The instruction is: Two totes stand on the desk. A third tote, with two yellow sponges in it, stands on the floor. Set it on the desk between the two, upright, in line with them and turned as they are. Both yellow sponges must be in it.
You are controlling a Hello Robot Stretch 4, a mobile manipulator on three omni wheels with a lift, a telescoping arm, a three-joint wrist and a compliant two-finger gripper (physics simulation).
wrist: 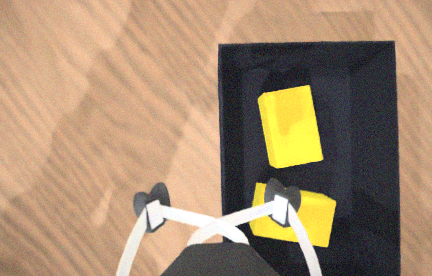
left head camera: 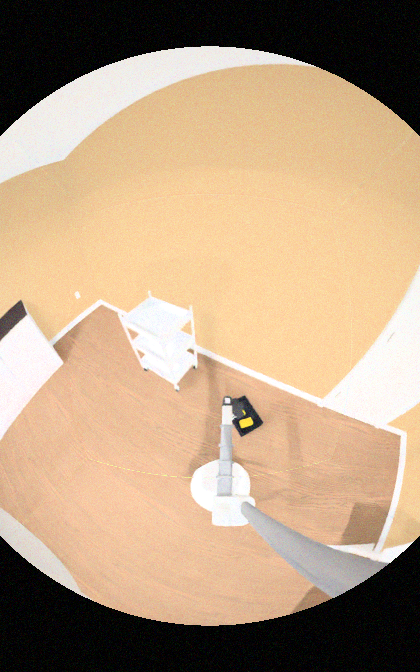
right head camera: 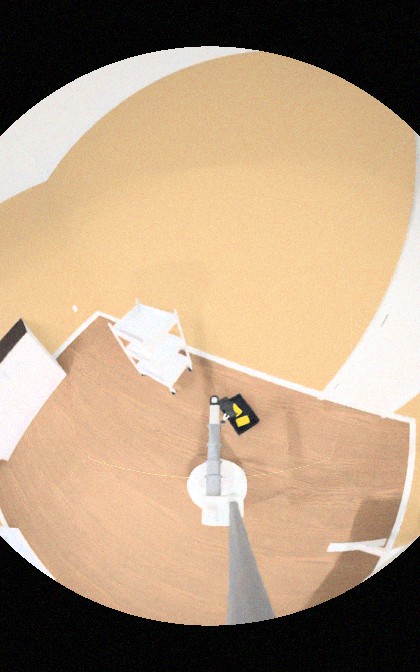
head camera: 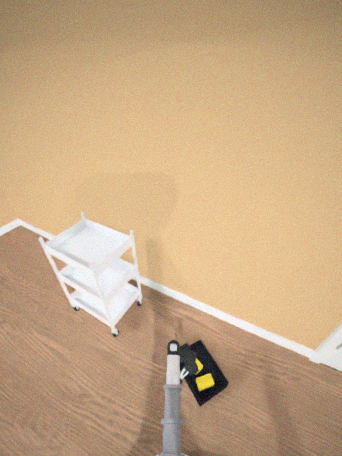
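The black floor tote (head camera: 216, 367) (left head camera: 254, 411) (right head camera: 250, 407) (wrist: 375, 150) stands upright on the wooden floor. One yellow sponge (head camera: 205, 382) (left head camera: 246, 422) (right head camera: 242, 421) (wrist: 320, 220) lies inside, partly behind my right fingertip in the wrist view. The other yellow sponge (head camera: 199, 365) (right head camera: 237, 410) (wrist: 295, 130) lies beside it, partly hidden by the gripper body in the head views. My gripper (head camera: 183, 374) (right head camera: 225, 418) (wrist: 217, 195) is partly open, fingers apart on either side of the tote's left wall line in the wrist view. Its height against the rim is unclear. The two desk totes do not show.
A white three-shelf cart (head camera: 70, 255) (left head camera: 142, 328) (right head camera: 182, 340) stands left of the tote, near the tan wall (head camera: 225, 150). A white furniture piece (left head camera: 27, 370) (right head camera: 30, 400) with a dark part stands farther left. The wall's white skirting (head camera: 220, 313) runs behind the tote.
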